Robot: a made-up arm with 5 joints. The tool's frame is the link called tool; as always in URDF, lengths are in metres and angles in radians. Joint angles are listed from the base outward.
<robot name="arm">
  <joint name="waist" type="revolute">
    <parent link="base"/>
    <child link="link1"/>
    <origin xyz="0.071 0 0.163" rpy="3.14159 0 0"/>
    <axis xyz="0 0 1"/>
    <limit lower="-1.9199" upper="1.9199"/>
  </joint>
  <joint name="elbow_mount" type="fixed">
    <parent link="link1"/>
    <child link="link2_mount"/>
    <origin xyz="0.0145 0.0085 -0.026" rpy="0 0 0"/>
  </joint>
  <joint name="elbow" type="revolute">
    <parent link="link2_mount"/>
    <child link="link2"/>
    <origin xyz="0.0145 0.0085 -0.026" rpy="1.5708 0 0"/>
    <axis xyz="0 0 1"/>
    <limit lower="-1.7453" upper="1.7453"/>
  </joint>
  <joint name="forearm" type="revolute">
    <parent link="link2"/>
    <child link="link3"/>
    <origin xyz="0.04 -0.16 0" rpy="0 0 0"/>
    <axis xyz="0 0 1"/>
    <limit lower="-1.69" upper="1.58"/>
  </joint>
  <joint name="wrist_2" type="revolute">
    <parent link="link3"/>
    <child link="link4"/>
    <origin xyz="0.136 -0.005 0" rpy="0 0 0"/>
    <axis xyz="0 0 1"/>
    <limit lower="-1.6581" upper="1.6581"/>
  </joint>
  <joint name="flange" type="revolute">
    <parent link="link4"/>
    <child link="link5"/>
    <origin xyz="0.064 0 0.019" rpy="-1.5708 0 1.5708"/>
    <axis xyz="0 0 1"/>
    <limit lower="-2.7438" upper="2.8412"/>
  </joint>
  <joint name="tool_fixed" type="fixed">
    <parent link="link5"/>
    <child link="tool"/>
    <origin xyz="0 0 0" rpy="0 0 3.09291"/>
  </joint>
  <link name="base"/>
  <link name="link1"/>
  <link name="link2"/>
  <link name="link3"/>
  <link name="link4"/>
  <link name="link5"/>
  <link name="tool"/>
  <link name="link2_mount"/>
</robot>
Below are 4 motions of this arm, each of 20 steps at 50 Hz.
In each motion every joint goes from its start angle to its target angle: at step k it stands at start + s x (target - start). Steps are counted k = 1, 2, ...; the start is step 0. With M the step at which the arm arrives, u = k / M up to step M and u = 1 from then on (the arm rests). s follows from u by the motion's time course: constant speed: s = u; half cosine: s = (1 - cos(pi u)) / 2; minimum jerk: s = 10 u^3 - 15 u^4 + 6 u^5.
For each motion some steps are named. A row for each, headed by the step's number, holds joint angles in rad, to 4 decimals.
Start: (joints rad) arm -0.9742 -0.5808 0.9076 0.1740 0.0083
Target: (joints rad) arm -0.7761 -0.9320 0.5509 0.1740 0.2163
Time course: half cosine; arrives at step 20
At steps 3, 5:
3: -0.9634 -0.5999 0.8882 0.1740 0.0196
5: -0.9452 -0.6322 0.8554 0.1740 0.0388

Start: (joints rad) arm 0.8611 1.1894 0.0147 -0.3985 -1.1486
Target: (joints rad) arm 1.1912 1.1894 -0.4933 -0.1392 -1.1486
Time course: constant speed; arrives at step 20
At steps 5, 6, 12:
5: 0.9436 1.1894 -0.1123 -0.3337 -1.1486
6: 0.9601 1.1894 -0.1377 -0.3207 -1.1486
12: 1.0592 1.1894 -0.2901 -0.2429 -1.1486

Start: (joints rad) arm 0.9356 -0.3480 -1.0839 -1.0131 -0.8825
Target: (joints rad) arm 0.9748 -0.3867 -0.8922 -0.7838 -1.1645
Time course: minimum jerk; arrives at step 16
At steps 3, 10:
3: 0.9375 -0.3499 -1.0746 -1.0019 -0.8963
10: 0.9640 -0.3760 -0.9450 -0.8469 -1.0869

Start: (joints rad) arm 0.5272 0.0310 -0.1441 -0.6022 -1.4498
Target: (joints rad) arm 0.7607 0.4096 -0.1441 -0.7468 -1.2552
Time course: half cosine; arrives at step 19
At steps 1, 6, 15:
1: 0.5288 0.0336 -0.1441 -0.6032 -1.4485
6: 0.5801 0.1168 -0.1441 -0.6350 -1.4057
15: 0.7361 0.3697 -0.1441 -0.7316 -1.2757

